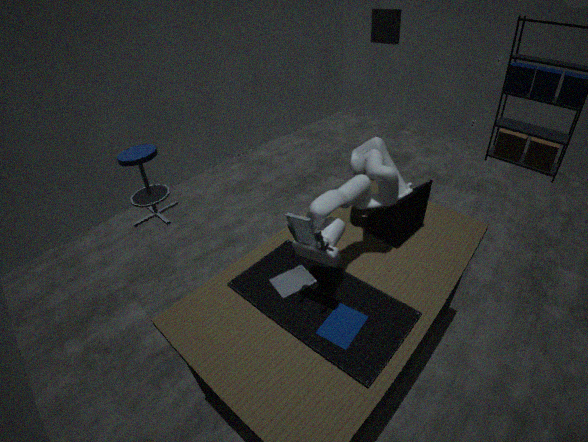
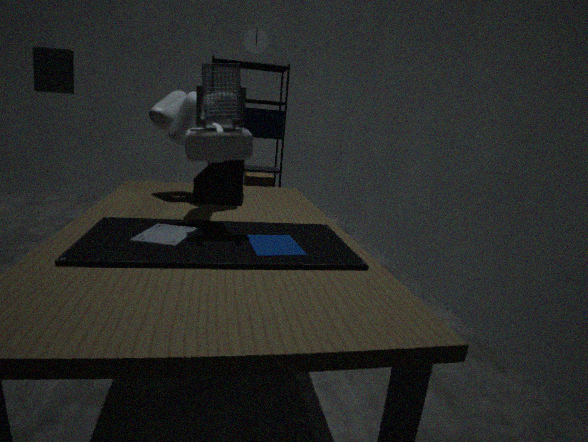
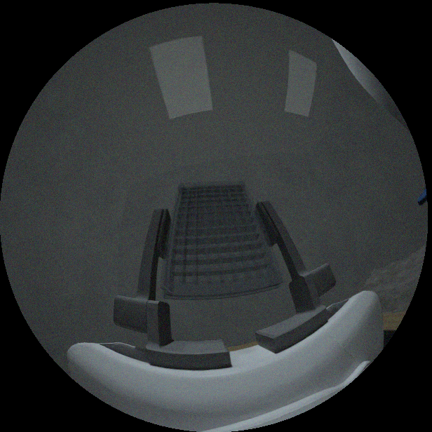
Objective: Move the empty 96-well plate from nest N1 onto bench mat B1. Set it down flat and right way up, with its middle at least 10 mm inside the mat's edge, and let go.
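Frame: origin at the arm's base, x ahead, y left, z up, level; centimetres.
Seen in the pictures: hand, its tool point: [image 1: 304,231] [image 2: 221,95]; arm's base, origin of its link: [image 1: 401,196].
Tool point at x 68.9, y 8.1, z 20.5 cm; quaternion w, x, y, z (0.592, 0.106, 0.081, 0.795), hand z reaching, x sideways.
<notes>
Offsets run from my tool point to a thing's top centre. "*": to the spot under its first point. Level surfaces: height alone.
The clear 96-well plate {dx +0.5, dy +0.1, dz +7.3 cm} [image 1: 301,229] [image 2: 221,82] [image 3: 217,245] is steeply tilted, almost on edge, high above the bench. My gripper [image 2: 221,95] [image 3: 212,210] points upward and is shut on the plate, with one finger at each side. Whether the wells are empty cannot be told. The blue square {* dx -3.6, dy +15.9, dz -36.5 cm} [image 1: 343,326] [image 2: 276,245], apparently bench mat B1, lies flat on the black board. A light grey square {* dx -4.2, dy -13.0, dz -35.6 cm} [image 1: 293,281] [image 2: 164,234], apparently nest N1, lies beside it with no plate on it. No labels can be read.
The black board {dz -36.7 cm} [image 1: 370,360] [image 2: 210,260] lies on the wooden bench {dz -38.0 cm} [image 1: 240,340] [image 2: 210,315]. A dark upright panel [image 1: 400,227] [image 2: 222,187] stands near the arm's base. A blue-topped stool [image 1: 137,155] and a shelf rack [image 1: 537,101] [image 2: 265,65] stand away from the bench.
</notes>
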